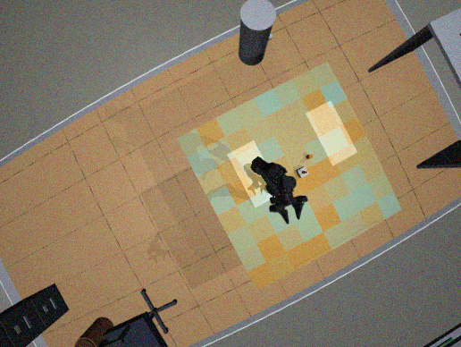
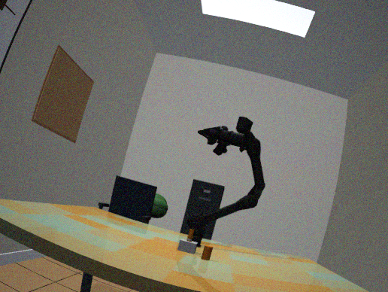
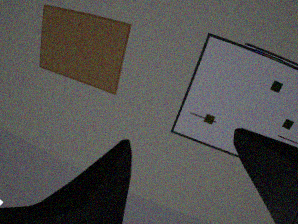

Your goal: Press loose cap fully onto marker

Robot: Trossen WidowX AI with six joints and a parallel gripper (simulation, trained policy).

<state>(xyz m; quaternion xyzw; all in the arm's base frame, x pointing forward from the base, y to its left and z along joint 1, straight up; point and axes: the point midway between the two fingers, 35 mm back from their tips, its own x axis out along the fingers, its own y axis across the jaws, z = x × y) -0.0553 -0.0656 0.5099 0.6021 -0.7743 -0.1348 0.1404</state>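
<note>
Right now the orange cap is 420 mm ahead of my gripper tip, 170 mm to the left of it and 490 mm below it. From my gripper tip the other things lie so: holder block: 320 mm ahead, 90 mm to the left, 490 mm below.
</note>
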